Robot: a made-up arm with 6 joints. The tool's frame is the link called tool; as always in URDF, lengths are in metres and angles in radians. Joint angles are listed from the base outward.
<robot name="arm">
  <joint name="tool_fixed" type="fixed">
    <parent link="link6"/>
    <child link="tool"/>
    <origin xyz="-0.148 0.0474 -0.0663" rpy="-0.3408 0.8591 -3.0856"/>
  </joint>
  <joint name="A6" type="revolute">
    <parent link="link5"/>
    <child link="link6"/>
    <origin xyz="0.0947 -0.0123 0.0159"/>
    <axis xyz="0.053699 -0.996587 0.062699"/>
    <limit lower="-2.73" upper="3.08"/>
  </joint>
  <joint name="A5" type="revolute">
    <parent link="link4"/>
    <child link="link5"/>
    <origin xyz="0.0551 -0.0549 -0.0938"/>
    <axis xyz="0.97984 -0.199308 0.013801"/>
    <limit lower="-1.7" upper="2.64"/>
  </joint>
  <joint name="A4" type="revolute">
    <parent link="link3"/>
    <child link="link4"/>
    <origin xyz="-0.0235 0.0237 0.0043"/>
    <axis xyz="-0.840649 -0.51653 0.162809"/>
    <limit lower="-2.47" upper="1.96"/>
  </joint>
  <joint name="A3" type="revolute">
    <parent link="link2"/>
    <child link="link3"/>
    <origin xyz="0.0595 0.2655 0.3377"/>
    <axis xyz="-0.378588 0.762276 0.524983"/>
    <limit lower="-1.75" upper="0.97"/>
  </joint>
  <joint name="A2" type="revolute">
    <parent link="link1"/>
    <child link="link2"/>
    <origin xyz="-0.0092 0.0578 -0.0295"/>
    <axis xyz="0 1 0"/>
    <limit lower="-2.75" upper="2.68"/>
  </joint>
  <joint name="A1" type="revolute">
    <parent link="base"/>
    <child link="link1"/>
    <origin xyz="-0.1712 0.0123 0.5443"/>
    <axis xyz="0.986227 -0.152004 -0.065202"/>
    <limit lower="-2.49" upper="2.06"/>
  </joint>
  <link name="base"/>
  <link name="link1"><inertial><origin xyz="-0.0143 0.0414 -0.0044"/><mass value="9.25"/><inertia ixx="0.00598" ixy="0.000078" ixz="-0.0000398" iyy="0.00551" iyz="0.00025" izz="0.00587"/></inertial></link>
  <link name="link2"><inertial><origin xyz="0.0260 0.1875 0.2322"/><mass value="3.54"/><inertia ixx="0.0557" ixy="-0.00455" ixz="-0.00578" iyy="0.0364" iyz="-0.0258" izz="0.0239"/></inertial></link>
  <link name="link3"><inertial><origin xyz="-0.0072 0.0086 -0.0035"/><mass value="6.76"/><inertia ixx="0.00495" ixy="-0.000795" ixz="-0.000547" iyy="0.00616" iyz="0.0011" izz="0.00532"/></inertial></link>
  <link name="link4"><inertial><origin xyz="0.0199 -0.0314 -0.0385"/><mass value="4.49"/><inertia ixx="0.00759" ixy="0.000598" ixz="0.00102" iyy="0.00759" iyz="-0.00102" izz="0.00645"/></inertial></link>
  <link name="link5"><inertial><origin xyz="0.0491 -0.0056 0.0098"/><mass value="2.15"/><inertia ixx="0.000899" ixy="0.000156" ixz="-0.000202" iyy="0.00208" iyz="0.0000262" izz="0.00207"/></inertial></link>
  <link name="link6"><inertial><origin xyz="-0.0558 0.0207 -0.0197"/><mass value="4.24"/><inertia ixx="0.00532" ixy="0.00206" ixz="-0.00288" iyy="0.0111" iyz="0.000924" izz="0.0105"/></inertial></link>
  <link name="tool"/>
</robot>
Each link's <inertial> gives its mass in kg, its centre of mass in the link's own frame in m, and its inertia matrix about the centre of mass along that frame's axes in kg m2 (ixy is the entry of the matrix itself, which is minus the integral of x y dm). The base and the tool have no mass. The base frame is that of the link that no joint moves.
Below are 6 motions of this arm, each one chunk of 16 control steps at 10 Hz.
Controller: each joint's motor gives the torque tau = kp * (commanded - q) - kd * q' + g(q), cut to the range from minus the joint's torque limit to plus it. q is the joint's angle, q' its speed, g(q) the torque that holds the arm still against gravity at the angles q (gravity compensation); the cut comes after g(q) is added. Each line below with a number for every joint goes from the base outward.
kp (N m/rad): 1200 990 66 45 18 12
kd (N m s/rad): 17 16 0.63 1.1 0.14 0.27
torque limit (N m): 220 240 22 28 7.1 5.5
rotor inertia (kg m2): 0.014 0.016 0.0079 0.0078 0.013 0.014
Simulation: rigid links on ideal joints. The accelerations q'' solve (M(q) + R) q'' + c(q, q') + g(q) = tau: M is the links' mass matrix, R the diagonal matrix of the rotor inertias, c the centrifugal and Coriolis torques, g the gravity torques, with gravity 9.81 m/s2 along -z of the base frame. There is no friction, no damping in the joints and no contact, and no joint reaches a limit. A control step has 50 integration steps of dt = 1/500 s. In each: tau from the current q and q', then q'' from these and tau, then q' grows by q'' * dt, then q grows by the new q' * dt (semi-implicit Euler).
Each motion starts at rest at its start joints. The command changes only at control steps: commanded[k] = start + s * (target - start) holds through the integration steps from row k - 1 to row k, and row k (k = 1, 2, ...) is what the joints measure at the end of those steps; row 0 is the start. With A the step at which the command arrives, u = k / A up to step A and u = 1 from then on. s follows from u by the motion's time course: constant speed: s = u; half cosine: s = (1 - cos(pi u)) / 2; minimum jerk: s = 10 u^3 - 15 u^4 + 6 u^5; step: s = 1 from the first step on.
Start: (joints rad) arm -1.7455 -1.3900 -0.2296 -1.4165 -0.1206 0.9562
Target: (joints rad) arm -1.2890 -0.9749 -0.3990 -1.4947 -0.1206 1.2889
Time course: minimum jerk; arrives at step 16
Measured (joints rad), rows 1 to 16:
1: -1.7445 -1.3889 -0.2281 -1.4177 -0.1214 0.9558
2: -1.7382 -1.3821 -0.2226 -1.4232 -0.1259 0.9541
3: -1.7220 -1.3661 -0.2230 -1.4293 -0.1312 0.9562
4: -1.6940 -1.3394 -0.2379 -1.4340 -0.1292 0.9754
5: -1.6551 -1.3028 -0.2638 -1.4394 -0.1239 1.0117
6: -1.6082 -1.2592 -0.2907 -1.4454 -0.1189 1.0523
7: -1.5565 -1.2117 -0.3126 -1.4521 -0.1180 1.0903
8: -1.5023 -1.1631 -0.3317 -1.4600 -0.1194 1.1283
9: -1.4480 -1.1157 -0.3527 -1.4683 -0.1183 1.1695
10: -1.3974 -1.0719 -0.3759 -1.4751 -0.1144 1.2125
11: -1.3545 -1.0343 -0.3959 -1.4787 -0.1104 1.2510
12: -1.3220 -1.0054 -0.4077 -1.4805 -0.1096 1.2787
13: -1.3008 -0.9862 -0.4111 -1.4832 -0.1119 1.2935
14: -1.2901 -0.9763 -0.4097 -1.4873 -0.1146 1.2976
15: -1.2874 -0.9737 -0.4062 -1.4914 -0.1166 1.2958
16: -1.2888 -0.9749 -0.4003 -1.4946 -0.1195 1.2909

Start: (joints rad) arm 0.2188 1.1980 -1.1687 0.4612 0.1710 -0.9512
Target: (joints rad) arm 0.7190 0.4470 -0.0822 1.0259 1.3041 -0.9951
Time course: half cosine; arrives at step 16
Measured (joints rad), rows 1 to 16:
1: 0.2235 1.1916 -1.1501 0.4562 0.1787 -0.9439
2: 0.2398 1.1690 -1.1086 0.4605 0.2130 -0.9307
3: 0.2687 1.1282 -1.0564 0.4959 0.2794 -0.9351
4: 0.3064 1.0748 -0.9877 0.5496 0.3608 -0.9586
5: 0.3480 1.0148 -0.9019 0.6005 0.4510 -0.9713
6: 0.3921 0.9493 -0.8035 0.6458 0.5497 -0.9662
7: 0.4392 0.8772 -0.6977 0.6974 0.6567 -0.9648
8: 0.4886 0.8005 -0.5906 0.7607 0.7724 -0.9774
9: 0.5381 0.7245 -0.4863 0.8252 0.8873 -0.9923
10: 0.5843 0.6541 -0.3872 0.8801 0.9935 -0.9981
11: 0.6254 0.5915 -0.2958 0.9242 1.0890 -0.9970
12: 0.6609 0.5374 -0.2181 0.9627 1.1706 -0.9974
13: 0.6900 0.4934 -0.1585 0.9971 1.2352 -1.0017
14: 0.7108 0.4619 -0.1173 1.0229 1.2801 -1.0061
15: 0.7218 0.4449 -0.0940 1.0359 1.3041 -1.0066
16: 0.7226 0.4428 -0.0897 1.0364 1.3066 -1.0042

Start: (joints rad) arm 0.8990 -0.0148 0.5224 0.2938 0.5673 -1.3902
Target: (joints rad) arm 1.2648 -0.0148 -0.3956 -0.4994 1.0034 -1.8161
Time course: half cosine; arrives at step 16
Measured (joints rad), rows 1 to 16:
1: 0.9027 -0.0144 0.5136 0.2847 0.5676 -1.3958
2: 0.9152 -0.0142 0.4842 0.2593 0.5847 -1.4116
3: 0.9360 -0.0149 0.4356 0.2227 0.6216 -1.4322
4: 0.9614 -0.0153 0.3754 0.1752 0.6553 -1.4568
5: 0.9898 -0.0152 0.3061 0.1145 0.6879 -1.4904
6: 1.0224 -0.0150 0.2262 0.0446 0.7323 -1.5294
7: 1.0583 -0.0152 0.1382 -0.0289 0.7802 -1.5681
8: 1.0946 -0.0152 0.0467 -0.1055 0.8204 -1.6082
9: 1.1298 -0.0148 -0.0452 -0.1856 0.8578 -1.6515
10: 1.1637 -0.0147 -0.1344 -0.2641 0.8973 -1.6931
11: 1.1946 -0.0148 -0.2152 -0.3341 0.9313 -1.7286
12: 1.2209 -0.0149 -0.2834 -0.3927 0.9571 -1.7603
13: 1.2419 -0.0148 -0.3370 -0.4397 0.9799 -1.7877
14: 1.2568 -0.0149 -0.3744 -0.4739 0.9973 -1.8060
15: 1.2648 -0.0150 -0.3945 -0.4938 1.0047 -1.8152
16: 1.2659 -0.0150 -0.3970 -0.4980 1.0045 -1.8176

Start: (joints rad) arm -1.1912 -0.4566 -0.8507 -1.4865 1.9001 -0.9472
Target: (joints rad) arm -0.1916 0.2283 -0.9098 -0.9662 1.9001 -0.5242
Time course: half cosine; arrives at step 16
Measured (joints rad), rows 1 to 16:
1: -1.1809 -0.4484 -0.8332 -1.4884 1.9076 -0.9485
2: -1.1490 -0.4254 -0.8186 -1.4796 1.9120 -0.9386
3: -1.0940 -0.3890 -0.8403 -1.4508 1.9081 -0.9120
4: -1.0211 -0.3411 -0.8717 -1.4123 1.9084 -0.8774
5: -0.9394 -0.2864 -0.8806 -1.3687 1.9055 -0.8372
6: -0.8522 -0.2259 -0.8721 -1.3212 1.9036 -0.8006
7: -0.7574 -0.1602 -0.8769 -1.2733 1.9061 -0.7678
8: -0.6561 -0.0927 -0.8986 -1.2233 1.9061 -0.7208
9: -0.5558 -0.0270 -0.9130 -1.1671 1.9000 -0.6629
10: -0.4642 0.0354 -0.9118 -1.1107 1.8956 -0.6213
11: -0.3829 0.0931 -0.9101 -1.0646 1.8979 -0.5998
12: -0.3115 0.1426 -0.9157 -1.0282 1.8991 -0.5728
13: -0.2528 0.1814 -0.9208 -0.9957 1.8959 -0.5373
14: -0.2118 0.2092 -0.9213 -0.9700 1.8938 -0.5162
15: -0.1907 0.2255 -0.9191 -0.9573 1.8953 -0.5143
16: -0.1884 0.2287 -0.9165 -0.9575 1.8965 -0.5174

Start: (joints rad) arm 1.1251 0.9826 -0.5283 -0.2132 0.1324 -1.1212
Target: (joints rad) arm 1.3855 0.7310 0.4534 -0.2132 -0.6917 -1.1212
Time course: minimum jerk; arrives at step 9
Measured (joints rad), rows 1 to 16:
1: 1.1280 0.9800 -0.5130 -0.2150 0.1162 -1.1226
2: 1.1460 0.9632 -0.4304 -0.2234 0.0300 -1.1300
3: 1.1885 0.9225 -0.2739 -0.2296 -0.1187 -1.1416
4: 1.2480 0.8661 -0.0745 -0.2244 -0.2749 -1.1448
5: 1.3070 0.8106 0.1341 -0.2227 -0.4390 -1.1306
6: 1.3526 0.7664 0.3143 -0.2318 -0.5915 -1.1099
7: 1.3818 0.7369 0.4293 -0.2363 -0.6785 -1.0927
8: 1.3927 0.7250 0.4681 -0.2289 -0.6956 -1.0871
9: 1.3872 0.7291 0.4556 -0.2171 -0.6880 -1.1054
10: 1.3809 0.7353 0.4439 -0.2046 -0.6921 -1.1423
11: 1.3836 0.7329 0.4495 -0.2077 -0.6927 -1.1443
12: 1.3883 0.7285 0.4588 -0.2177 -0.6895 -1.1088
13: 1.3873 0.7292 0.4581 -0.2184 -0.6940 -1.1003
14: 1.3840 0.7322 0.4506 -0.2121 -0.6926 -1.1271
15: 1.3840 0.7325 0.4491 -0.2085 -0.6893 -1.1375
16: 1.3861 0.7305 0.4546 -0.2129 -0.6916 -1.1199

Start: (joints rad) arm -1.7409 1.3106 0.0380 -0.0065 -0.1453 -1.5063
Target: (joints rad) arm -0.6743 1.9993 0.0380 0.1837 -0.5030 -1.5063
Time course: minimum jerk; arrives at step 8
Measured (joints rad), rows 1 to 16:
1: -1.7239 1.3220 0.0399 -0.0017 -0.1532 -1.5136
2: -1.6290 1.3815 0.0505 0.0206 -0.2002 -1.5471
3: -1.4368 1.4922 0.0709 0.0504 -0.3033 -1.5800
4: -1.1885 1.6415 0.0935 0.0758 -0.4351 -1.5754
5: -0.9484 1.7944 0.1198 0.0932 -0.5411 -1.5654
6: -0.7580 1.9191 0.1076 0.0998 -0.5847 -1.5383
7: -0.6623 1.9819 0.0664 0.1133 -0.5764 -1.4716
8: -0.6630 1.9947 0.0442 0.1567 -0.5089 -1.4533
9: -0.6843 2.0048 0.0182 0.2105 -0.4629 -1.5218
10: -0.6842 2.0064 0.0241 0.2084 -0.4944 -1.5651
11: -0.6704 1.9980 0.0494 0.1730 -0.5292 -1.5121
12: -0.6659 1.9931 0.0507 0.1628 -0.5108 -1.4597
13: -0.6742 1.9982 0.0340 0.1849 -0.4890 -1.4901
14: -0.6804 2.0038 0.0290 0.1976 -0.4981 -1.5379
15: -0.6765 2.0017 0.0376 0.1866 -0.5088 -1.5278
16: -0.6705 1.9965 0.0435 0.1764 -0.5065 -1.4896

